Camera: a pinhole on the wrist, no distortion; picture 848 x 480 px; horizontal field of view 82.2 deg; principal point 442.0 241.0 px. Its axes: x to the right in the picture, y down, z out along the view. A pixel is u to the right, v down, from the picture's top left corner.
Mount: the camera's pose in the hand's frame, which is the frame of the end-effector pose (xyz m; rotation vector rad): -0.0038 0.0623 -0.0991 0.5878 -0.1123 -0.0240
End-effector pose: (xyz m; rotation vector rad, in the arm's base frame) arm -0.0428 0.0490 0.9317 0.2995 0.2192 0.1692
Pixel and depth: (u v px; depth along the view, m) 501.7 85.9 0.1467
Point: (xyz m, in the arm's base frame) -0.0374 -0.0060 0.9120
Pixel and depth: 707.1 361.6 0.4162
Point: 0.2143 -0.0938 1.1724
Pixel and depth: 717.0 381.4 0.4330
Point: 0.2350 -0.0908 1.1977
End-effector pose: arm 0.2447 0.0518 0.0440 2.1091 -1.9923 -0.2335
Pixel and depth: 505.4 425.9 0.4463
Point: 0.1887 0.0306 -0.3236
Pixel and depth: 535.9 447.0 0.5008
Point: 0.1680 -0.0054 -0.3909
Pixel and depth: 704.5 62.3 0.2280
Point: 0.3701 -0.0379 -0.0433
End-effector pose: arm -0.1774 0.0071 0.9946 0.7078 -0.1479 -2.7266
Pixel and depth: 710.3 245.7 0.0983
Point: -0.2022 -0.0116 0.9674
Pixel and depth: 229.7 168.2 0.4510
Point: -0.1418 0.3129 1.2561
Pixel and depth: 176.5 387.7 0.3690
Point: -0.1053 0.1290 1.3163
